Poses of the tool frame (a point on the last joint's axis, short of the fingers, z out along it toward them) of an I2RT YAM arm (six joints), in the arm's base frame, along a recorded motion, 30 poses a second.
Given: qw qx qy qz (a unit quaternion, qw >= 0); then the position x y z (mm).
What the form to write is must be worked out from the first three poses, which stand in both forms.
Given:
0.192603, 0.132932, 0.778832, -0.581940, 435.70, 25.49, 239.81
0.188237, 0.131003, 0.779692, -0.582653, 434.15, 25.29, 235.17
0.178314, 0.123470, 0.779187, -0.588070, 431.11, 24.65, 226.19
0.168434, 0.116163, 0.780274, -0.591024, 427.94, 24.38, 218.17
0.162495, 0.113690, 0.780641, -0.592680, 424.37, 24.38, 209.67
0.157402, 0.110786, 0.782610, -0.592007, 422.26, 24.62, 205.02
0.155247, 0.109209, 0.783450, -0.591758, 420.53, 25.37, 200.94
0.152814, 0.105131, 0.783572, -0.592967, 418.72, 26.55, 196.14
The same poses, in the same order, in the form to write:
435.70, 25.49, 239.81, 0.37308, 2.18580, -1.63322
434.15, 25.29, 235.17, 0.36853, 2.19339, -1.63909
431.11, 24.65, 226.19, 0.34922, 2.20383, -1.66328
427.94, 24.38, 218.17, 0.33034, 2.21890, -1.68072
424.37, 24.38, 209.67, 0.32437, 2.22723, -1.69096
422.26, 24.62, 205.02, 0.31697, 2.23916, -1.69381
420.53, 25.37, 200.94, 0.31284, 2.24425, -1.69513
418.72, 26.55, 196.14, 0.30156, 2.24764, -1.70090

